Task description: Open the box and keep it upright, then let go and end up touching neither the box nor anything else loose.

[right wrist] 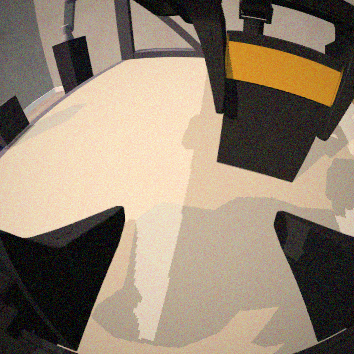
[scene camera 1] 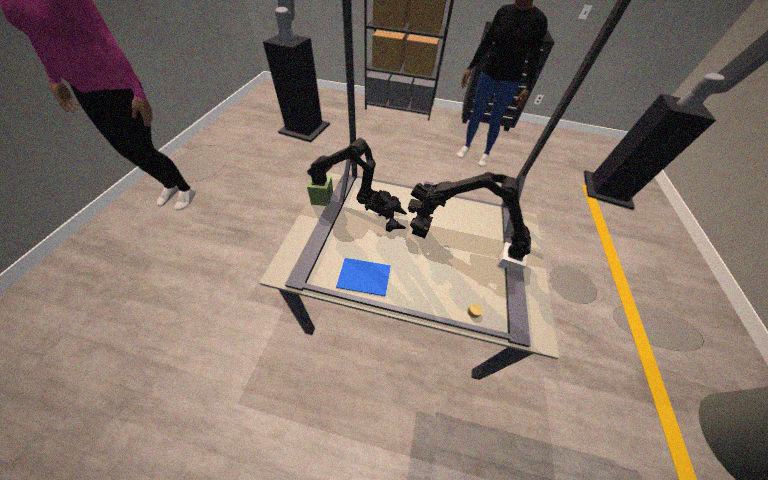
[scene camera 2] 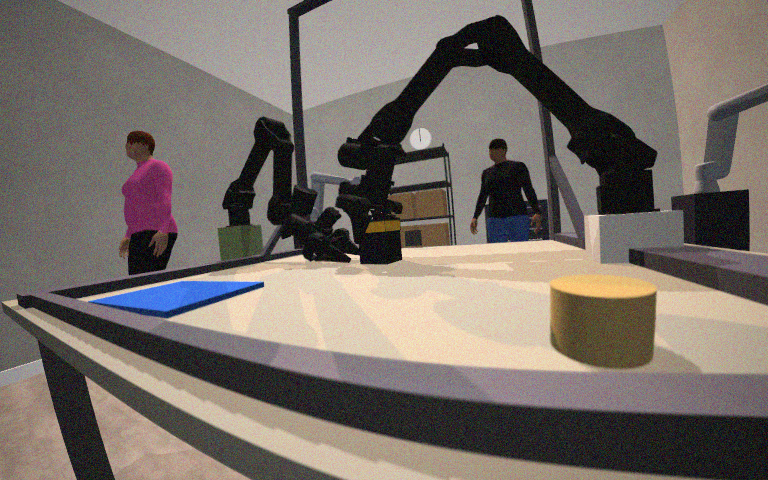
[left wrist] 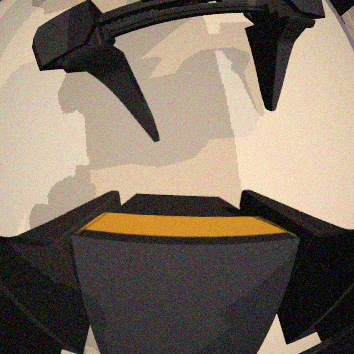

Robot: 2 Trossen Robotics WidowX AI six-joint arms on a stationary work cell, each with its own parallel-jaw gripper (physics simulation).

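Places are measured from the left arm's base along level axes (x ahead, y left, z up), in metres.
Where they show: left gripper, fingertip midpoint: (right wrist: pixel 273 124) (scene camera 2: pixel 365 242) (left wrist: pixel 181 198); right gripper, fingertip midpoint: (right wrist: pixel 203 217) (scene camera 1: pixel 405 221) (scene camera 2: pixel 357 257) (left wrist: pixel 217 121); left arm's base at its link origin: (scene camera 1: pixel 515 253) (scene camera 2: pixel 626 213); right arm's base at its link origin: (scene camera 1: pixel 319 181).
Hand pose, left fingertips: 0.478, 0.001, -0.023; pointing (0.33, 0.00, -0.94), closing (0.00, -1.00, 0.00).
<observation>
Each offset is from my left fingertips to the top centre of the thing, as dx, dy, dz. "spot": to the spot under its first point. Level surfaces: height alone.
The box {-0.039, +0.001, +0.048} (scene camera 1: pixel 420 228) (scene camera 2: pixel 381 249) (left wrist: pixel 185 290) (right wrist: pixel 265 132) is black with an orange band near its top, and looks upright and closed, with a dark part above the band. My left gripper (left wrist: pixel 181 198) (right wrist: pixel 273 124) is shut on the box's sides and appears to hold it a little above the table. My right gripper (scene camera 1: pixel 404 219) (left wrist: pixel 217 121) (right wrist: pixel 203 217) is open and empty. Its fingertips point toward the box from the left in both scene views, with a gap seen in the right wrist view. Finger contact is partly hidden in the scene views.
A flat blue square {spot: +0.112, +0.349, -0.037} (scene camera 1: pixel 363 276) (scene camera 2: pixel 184 297) lies on the table {dz -0.045} (scene camera 1: pixel 416 294) at the front left. A yellow cylinder {-0.366, +0.314, -0.010} (scene camera 1: pixel 474 310) (scene camera 2: pixel 603 322) stands at the front right. A dark raised frame (scene camera 1: pixel 396 314) (scene camera 2: pixel 317 373) runs along the table's edges.
</observation>
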